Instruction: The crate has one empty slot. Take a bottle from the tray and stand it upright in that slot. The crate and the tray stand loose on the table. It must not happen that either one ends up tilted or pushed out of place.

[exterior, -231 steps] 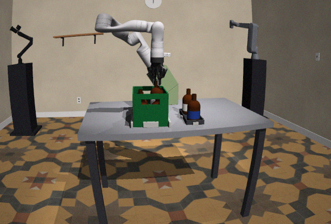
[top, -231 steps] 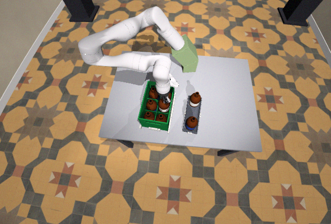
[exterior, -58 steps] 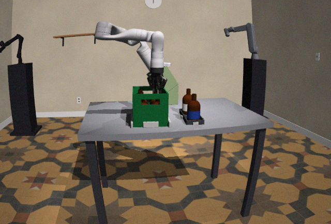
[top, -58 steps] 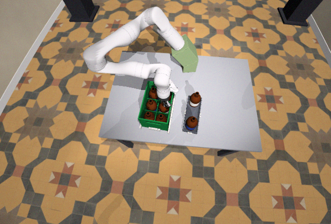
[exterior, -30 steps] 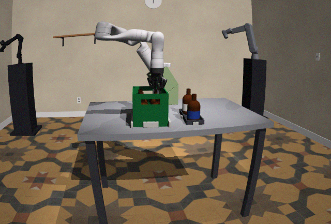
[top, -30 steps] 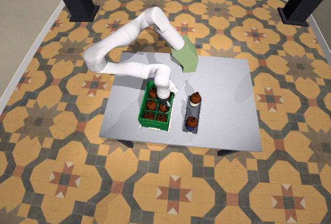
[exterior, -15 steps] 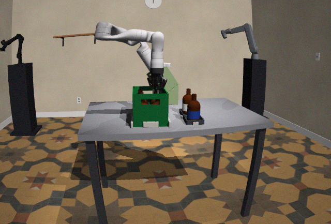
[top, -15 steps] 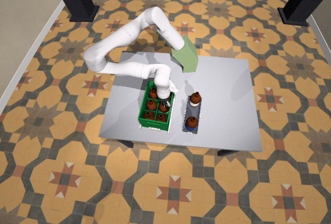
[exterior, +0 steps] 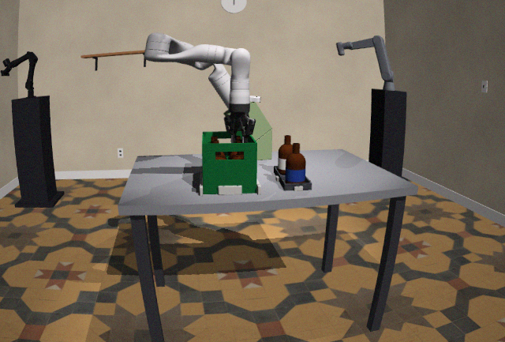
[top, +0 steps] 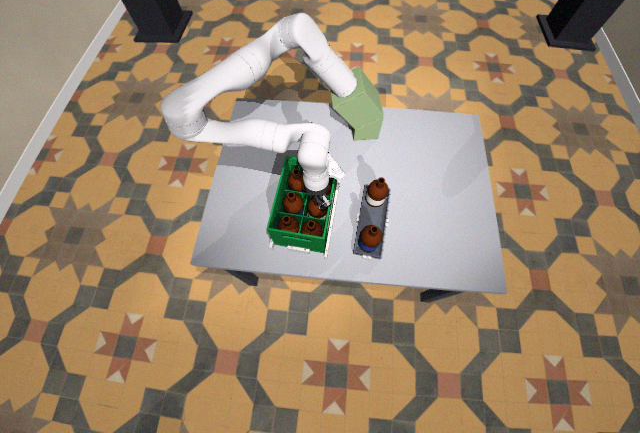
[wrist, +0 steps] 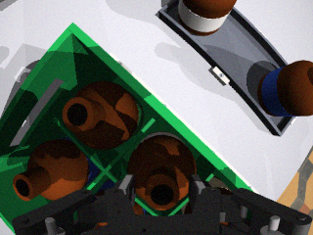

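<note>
The brown bottle lies 70 mm below my hand. Also, from my hand: tray (200 mm to the left, 150 mm below); white-label bottle (210 mm to the left, 90 mm behind, 70 mm below); crate (70 mm below, 40 mm to the right).
</note>
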